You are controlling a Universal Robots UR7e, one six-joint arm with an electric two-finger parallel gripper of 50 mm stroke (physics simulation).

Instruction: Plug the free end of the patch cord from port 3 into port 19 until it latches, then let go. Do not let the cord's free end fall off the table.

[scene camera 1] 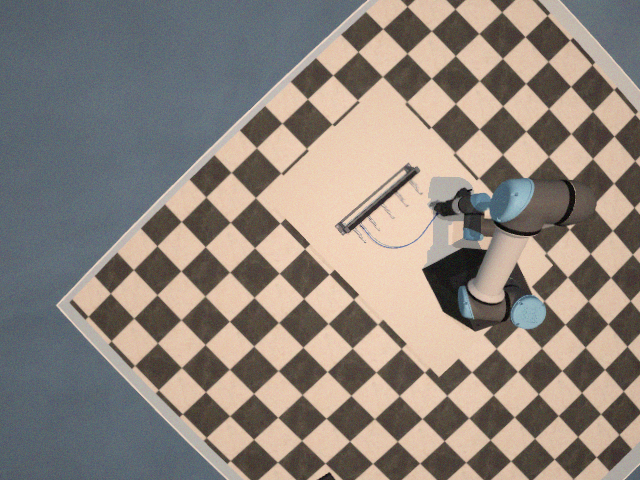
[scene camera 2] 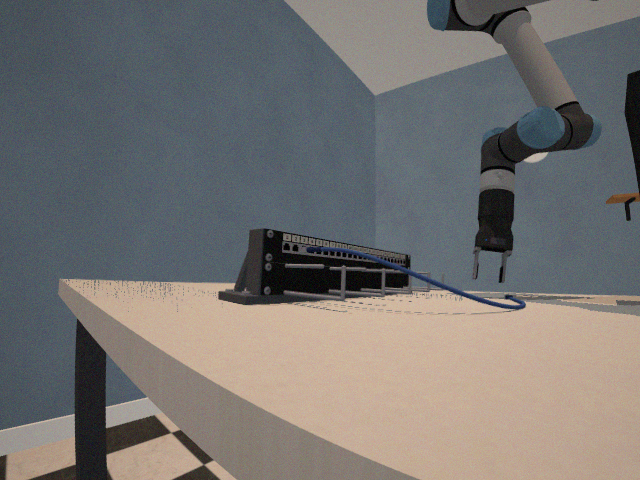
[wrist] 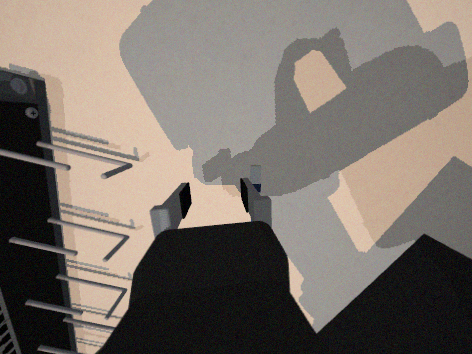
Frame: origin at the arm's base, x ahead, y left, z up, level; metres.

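Seen in the pictures: gripper, fingertip midpoint: (scene camera 1: 434, 207) (scene camera 2: 487, 280) (wrist: 215, 190).
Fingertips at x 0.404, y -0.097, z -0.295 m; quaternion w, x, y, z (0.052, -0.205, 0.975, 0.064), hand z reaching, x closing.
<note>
Pixels of each thing's middle, then the offset from my fingertips to it. "spot": a spot on its surface instead. Level surfaces: height alone.
- patch panel at the middle of its body: (scene camera 2: 368, 272) (wrist: 42, 302) (scene camera 1: 384, 205) 0.161 m ahead, 0.225 m left, 0.013 m up
- blue patch cord at a spot on its surface: (scene camera 2: 439, 283) spot: 0.031 m back, 0.337 m left, 0.001 m down
- table at its surface level: 0.038 m down
The patch panel (scene camera 1: 382, 199) (scene camera 2: 305, 281) (wrist: 25, 200) stands on the table. The blue patch cord (scene camera 1: 393, 247) (scene camera 2: 439, 283) has one end in port 3 near the panel's near end in scene camera 2. It arcs down to the table. Its free-end plug (scene camera 2: 509, 296) (wrist: 255, 175) lies on the table, partly hidden by a fingertip in the wrist view. Port 19 is towards the panel's far end in scene camera 2, too small to single out. My gripper (scene camera 1: 433, 206) (scene camera 2: 488, 279) (wrist: 215, 190) is open and empty, pointing down above the table. In the wrist view the plug shows beside the right finger, outside the gap.
Several grey wire cable guides (scene camera 2: 343, 283) (wrist: 90, 155) stick out from the panel's front, left of my gripper in the wrist view. The black robot base (scene camera 1: 449, 279) (wrist: 410, 300) is on the arm's side. The arm's shadows fall across the table (scene camera 1: 320, 191) (scene camera 2: 361, 377).
</note>
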